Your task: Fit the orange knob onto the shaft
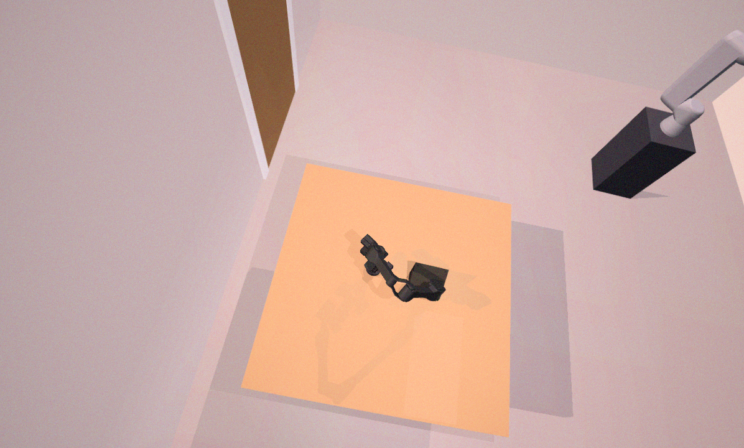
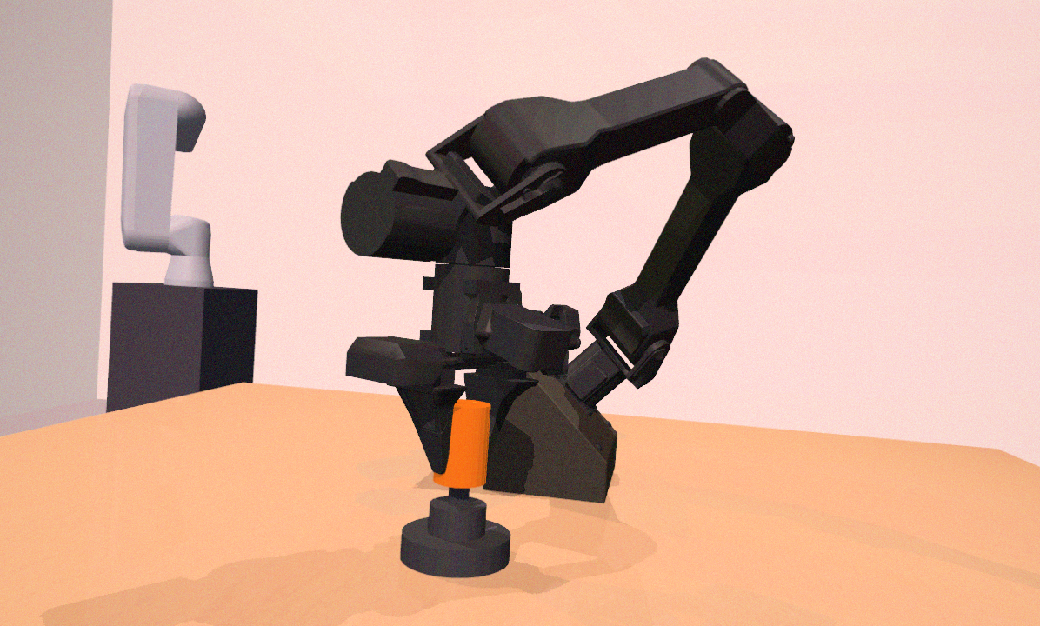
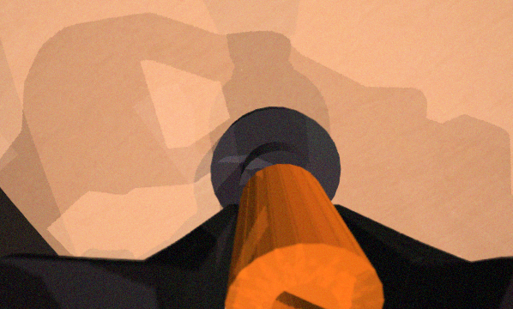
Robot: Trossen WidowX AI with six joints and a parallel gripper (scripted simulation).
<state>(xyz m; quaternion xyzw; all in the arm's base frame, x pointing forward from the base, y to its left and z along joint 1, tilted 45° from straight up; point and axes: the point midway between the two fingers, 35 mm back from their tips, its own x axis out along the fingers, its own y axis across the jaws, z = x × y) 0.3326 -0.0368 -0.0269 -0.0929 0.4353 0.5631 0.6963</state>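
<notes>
My gripper tip is 20 mm below the orange knob. Also, from my gripper tip: round dark pedestal 40 mm below.
</notes>
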